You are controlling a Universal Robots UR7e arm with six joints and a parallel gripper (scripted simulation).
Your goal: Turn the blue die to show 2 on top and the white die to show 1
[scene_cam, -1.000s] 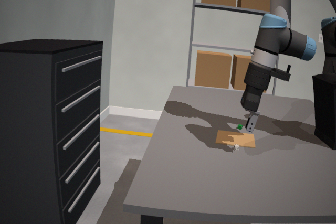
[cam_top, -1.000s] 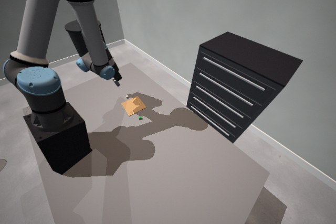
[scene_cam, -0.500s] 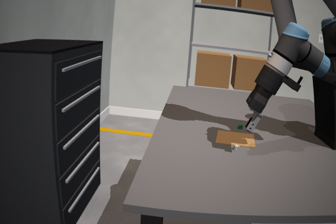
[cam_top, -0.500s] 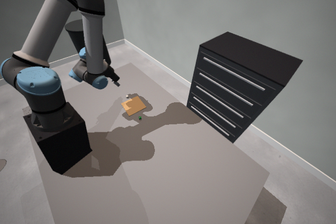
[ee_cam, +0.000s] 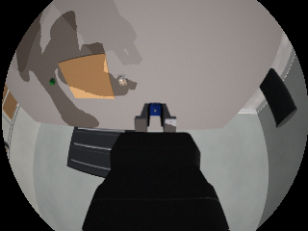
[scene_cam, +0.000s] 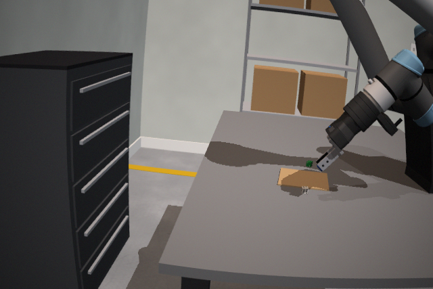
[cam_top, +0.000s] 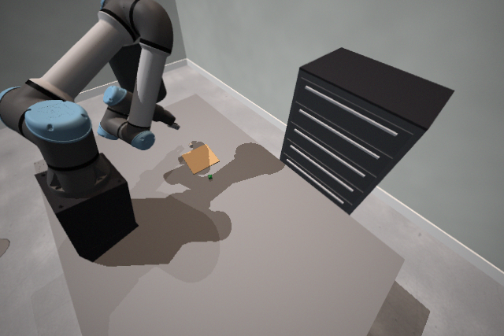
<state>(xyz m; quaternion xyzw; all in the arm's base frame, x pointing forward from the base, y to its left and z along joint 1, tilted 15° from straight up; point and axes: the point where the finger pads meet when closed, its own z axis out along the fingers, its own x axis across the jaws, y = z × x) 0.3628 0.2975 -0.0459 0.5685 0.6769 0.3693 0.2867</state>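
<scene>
Now: the blue die 1 cm ahead of my hand and 1 cm below it. Also, from my hand: orange mat: 5 cm ahead, 17 cm to the right, 11 cm below; then green die: 5 cm ahead, 30 cm to the right, 10 cm below; then white die: 4 cm ahead, 6 cm to the right, 10 cm below.
</scene>
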